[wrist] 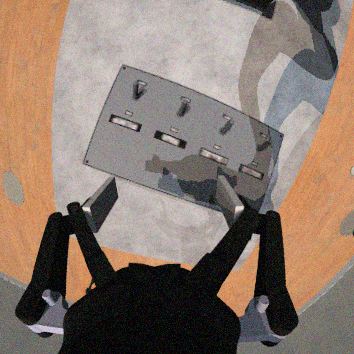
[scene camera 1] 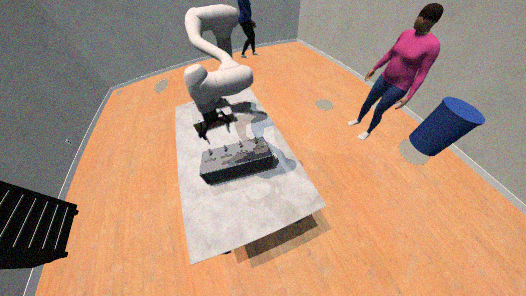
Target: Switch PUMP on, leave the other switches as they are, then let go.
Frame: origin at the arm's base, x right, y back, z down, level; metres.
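Seen in the pictures: gripper, fingertip midpoint: [wrist: 165, 186] [scene camera 1: 219, 137].
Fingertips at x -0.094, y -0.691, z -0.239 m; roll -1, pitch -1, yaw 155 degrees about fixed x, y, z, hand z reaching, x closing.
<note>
Pixels of each thing's top centre, then the offset from my fingertips to it. Level surfaces: height alone.
- leftmost lever, middle of its top: [wrist: 133, 88] [scene camera 1: 208, 150] dx +0.135, dy +0.091, dz +0.209 m
- rightmost lever, middle of its top: [wrist: 268, 146] [scene camera 1: 255, 138] dx -0.225, dy +0.108, dz +0.209 m
- pale table, its level: dz +0.336 m
A grey switch box [scene camera 1: 235, 156] [wrist: 150, 150] stands on the table. Several small toggle levers stand in a row on its top, including the leftmost lever [scene camera 1: 210, 151] [wrist: 139, 90], the one beside it [scene camera 1: 226, 148] [wrist: 184, 106] and the rightmost lever [scene camera 1: 256, 141] [wrist: 264, 141]. Label plates lie beside the levers, but their lettering is too small and blurred to read, so I cannot tell which is PUMP or which levers are on. My gripper [scene camera 1: 217, 135] [wrist: 165, 186] is open and empty, above and behind the box in the scene view, with no finger touching a lever.
The pale table [scene camera 1: 220, 220] carries the box. A dark brown block [scene camera 1: 200, 125] lies behind the gripper. A person in pink [scene camera 1: 410, 57] and a blue barrel [scene camera 1: 445, 127] stand at the right, another person [scene camera 1: 245, 20] at the back. A black slatted object [scene camera 1: 35, 227] is at the left.
</note>
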